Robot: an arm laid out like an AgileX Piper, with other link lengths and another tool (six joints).
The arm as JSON. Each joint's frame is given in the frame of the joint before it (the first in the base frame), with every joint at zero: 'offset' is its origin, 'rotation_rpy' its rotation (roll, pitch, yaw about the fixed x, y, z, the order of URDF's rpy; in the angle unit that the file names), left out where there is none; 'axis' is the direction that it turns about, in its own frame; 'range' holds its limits. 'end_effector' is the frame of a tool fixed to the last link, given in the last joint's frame.
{
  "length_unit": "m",
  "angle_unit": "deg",
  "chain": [
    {
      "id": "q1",
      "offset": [
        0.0,
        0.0,
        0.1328
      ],
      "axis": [
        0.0,
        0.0,
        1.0
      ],
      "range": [
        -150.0,
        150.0
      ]
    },
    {
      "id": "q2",
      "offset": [
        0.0,
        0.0,
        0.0
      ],
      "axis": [
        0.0,
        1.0,
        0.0
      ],
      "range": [
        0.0,
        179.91
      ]
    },
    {
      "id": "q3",
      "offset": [
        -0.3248,
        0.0,
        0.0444
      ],
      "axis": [
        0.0,
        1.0,
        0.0
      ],
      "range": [
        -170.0,
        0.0
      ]
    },
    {
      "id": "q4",
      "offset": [
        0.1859,
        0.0,
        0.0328
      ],
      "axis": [
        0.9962,
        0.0,
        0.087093
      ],
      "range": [
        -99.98,
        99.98
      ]
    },
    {
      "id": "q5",
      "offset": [
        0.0,
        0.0,
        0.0
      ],
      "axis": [
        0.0,
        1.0,
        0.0
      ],
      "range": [
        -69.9,
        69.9
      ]
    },
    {
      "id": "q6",
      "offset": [
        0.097,
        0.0,
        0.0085
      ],
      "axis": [
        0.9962,
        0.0,
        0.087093
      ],
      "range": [
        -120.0,
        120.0
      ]
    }
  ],
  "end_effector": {
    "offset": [
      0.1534,
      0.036,
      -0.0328
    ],
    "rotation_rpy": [
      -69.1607,
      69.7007,
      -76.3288
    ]
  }
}
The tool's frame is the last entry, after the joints.
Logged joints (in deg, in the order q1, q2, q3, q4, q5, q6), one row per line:
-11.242 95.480 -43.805 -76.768 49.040 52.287
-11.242 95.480 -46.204 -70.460 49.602 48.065
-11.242 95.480 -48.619 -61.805 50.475 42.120
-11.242 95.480 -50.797 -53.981 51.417 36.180
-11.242 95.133 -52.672 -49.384 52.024 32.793
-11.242 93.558 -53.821 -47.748 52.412 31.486
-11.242 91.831 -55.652 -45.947 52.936 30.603
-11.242 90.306 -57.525 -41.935 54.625 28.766
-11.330 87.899 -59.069 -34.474 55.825 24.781
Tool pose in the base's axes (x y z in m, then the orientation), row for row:
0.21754 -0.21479 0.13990 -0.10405 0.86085 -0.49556 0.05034
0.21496 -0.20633 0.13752 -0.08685 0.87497 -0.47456 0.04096
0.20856 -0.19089 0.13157 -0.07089 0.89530 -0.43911 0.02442
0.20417 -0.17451 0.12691 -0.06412 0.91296 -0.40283 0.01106
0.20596 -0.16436 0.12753 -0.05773 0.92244 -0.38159 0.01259
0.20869 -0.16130 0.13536 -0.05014 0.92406 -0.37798 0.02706
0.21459 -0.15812 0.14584 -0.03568 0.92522 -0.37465 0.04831
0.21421 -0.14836 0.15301 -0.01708 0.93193 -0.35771 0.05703
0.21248 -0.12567 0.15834 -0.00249 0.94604 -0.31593 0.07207
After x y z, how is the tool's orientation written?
As a quaternion, x y z w.
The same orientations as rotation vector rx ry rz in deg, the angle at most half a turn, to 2 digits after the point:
-18.15 150.18 -86.45
-15.24 153.52 -83.26
-12.57 158.70 -77.83
-11.46 163.19 -72.00
-10.31 164.72 -68.14
-8.87 163.52 -66.89
-6.23 161.60 -65.44
-2.97 161.92 -62.15
-0.43 162.89 -54.40

